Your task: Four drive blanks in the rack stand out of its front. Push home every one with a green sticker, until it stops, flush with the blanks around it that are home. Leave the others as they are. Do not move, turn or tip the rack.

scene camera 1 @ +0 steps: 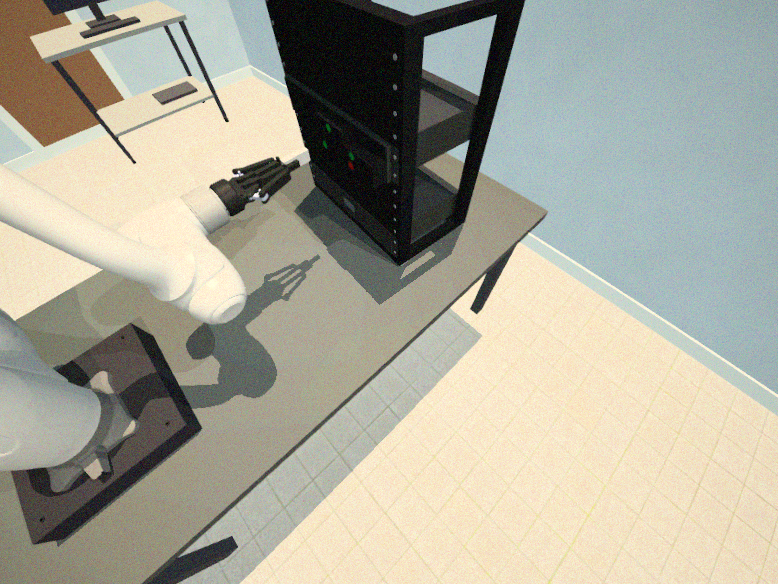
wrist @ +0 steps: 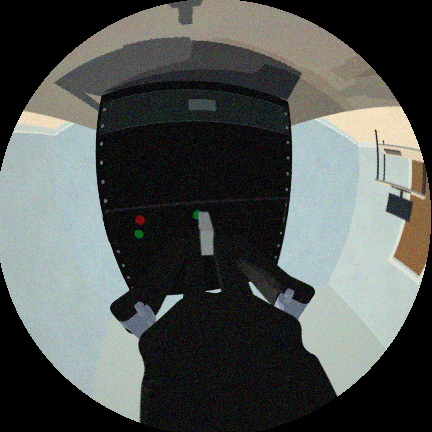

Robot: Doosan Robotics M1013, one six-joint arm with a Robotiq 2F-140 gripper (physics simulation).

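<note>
The black rack [scene camera 1: 405, 144] [wrist: 287, 150] stands upright on the table. Its dark front carries a red sticker [scene camera 1: 350, 165] [wrist: 140, 220] with a green sticker [scene camera 1: 351, 155] [wrist: 139, 234] right above it. Another green sticker [scene camera 1: 324, 143] [wrist: 197, 214] sits farther along, and a green sticker [scene camera 1: 328, 127] above that shows in the scene view; the fingers hide it in the wrist view. How far each blank stands out is too dark to tell. My gripper [scene camera 1: 300, 161] [wrist: 203, 220] is shut and empty, pointing at the front; its tips overlap the edge of the lower green sticker in the wrist view. Contact cannot be told.
The rack stands at the far end of the grey table [scene camera 1: 326, 352]. The arm's dark base plate [scene camera 1: 147, 370] is at the near end. A side desk [scene camera 1: 150, 22] with a monitor stands behind, and a blue wall [scene camera 1: 628, 157] rises beyond the rack.
</note>
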